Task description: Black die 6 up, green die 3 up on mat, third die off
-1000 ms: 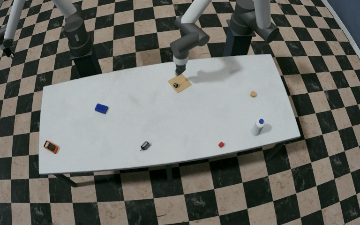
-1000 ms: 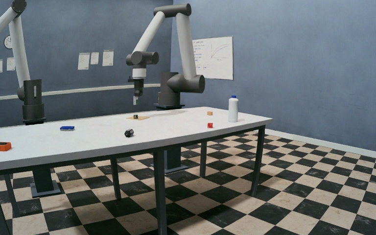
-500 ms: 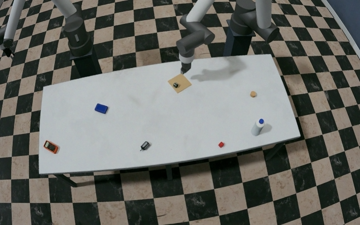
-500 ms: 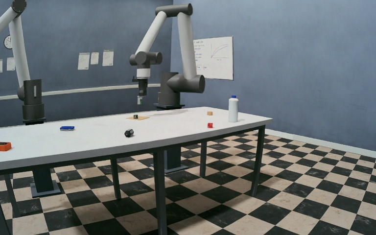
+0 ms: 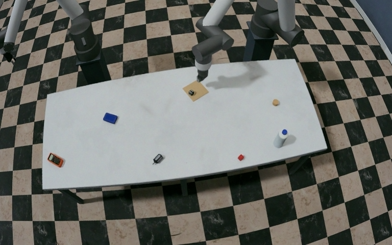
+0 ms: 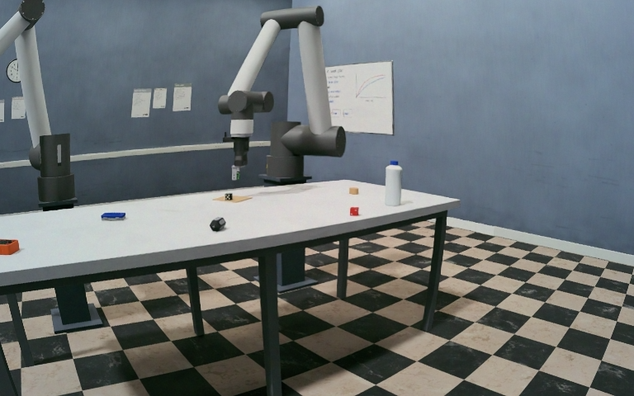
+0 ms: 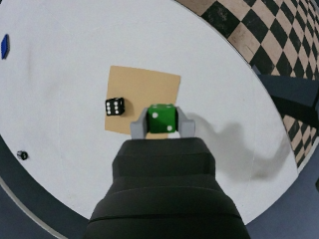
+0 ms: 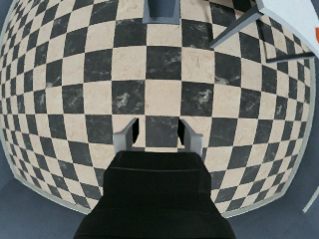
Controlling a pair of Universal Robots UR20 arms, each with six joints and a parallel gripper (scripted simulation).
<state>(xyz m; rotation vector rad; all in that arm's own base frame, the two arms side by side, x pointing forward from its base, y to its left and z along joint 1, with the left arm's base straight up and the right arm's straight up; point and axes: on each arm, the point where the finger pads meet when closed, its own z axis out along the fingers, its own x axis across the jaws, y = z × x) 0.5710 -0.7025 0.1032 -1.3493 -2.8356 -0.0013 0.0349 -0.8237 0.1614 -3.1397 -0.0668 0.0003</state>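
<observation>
Right now my left hand is 3 cm short of the tan mat, 3 cm to the left of it and 10 cm above it. Also, from my left hand: green die: right at my left hand; tan block: 22 cm ahead, 54 cm to the left, 9 cm below; black die: 6 cm ahead, 7 cm to the right, 8 cm below.
</observation>
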